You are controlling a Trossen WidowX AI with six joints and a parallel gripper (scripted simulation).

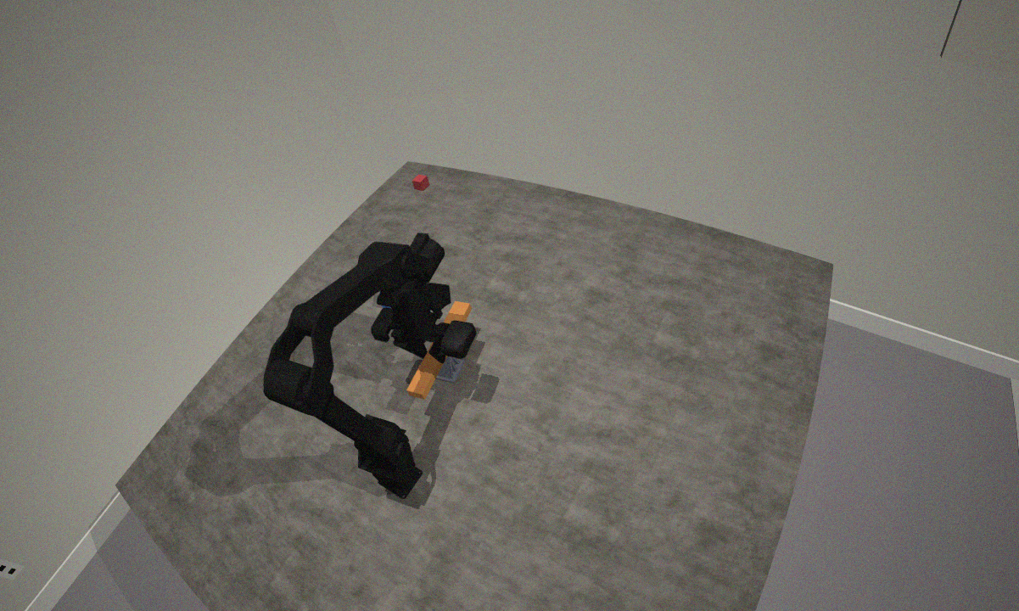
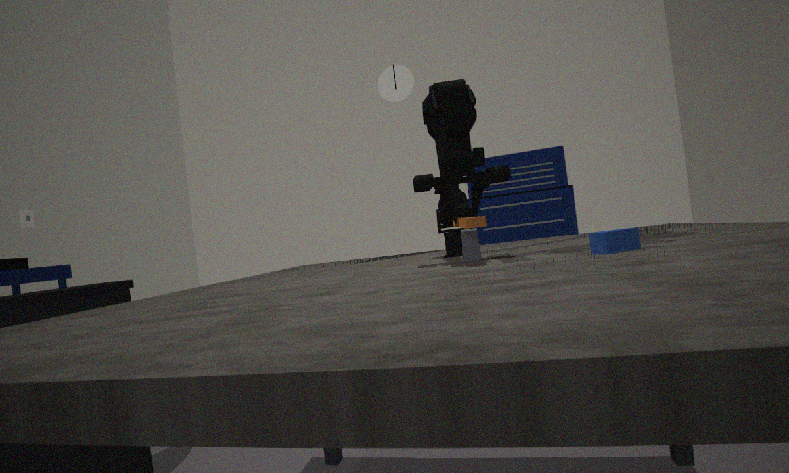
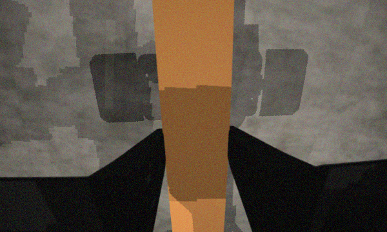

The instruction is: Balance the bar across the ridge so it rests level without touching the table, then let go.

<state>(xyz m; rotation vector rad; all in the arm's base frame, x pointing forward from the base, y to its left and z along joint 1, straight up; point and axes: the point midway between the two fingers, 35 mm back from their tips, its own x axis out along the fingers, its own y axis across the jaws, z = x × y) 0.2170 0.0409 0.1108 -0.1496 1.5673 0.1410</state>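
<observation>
My gripper tip is 3 cm short of the orange bar. Also, from my gripper tip: small red cube: 52 cm ahead, 46 cm to the left, 6 cm below; then blue block: 23 cm to the left, 13 cm ahead, 6 cm below.
</observation>
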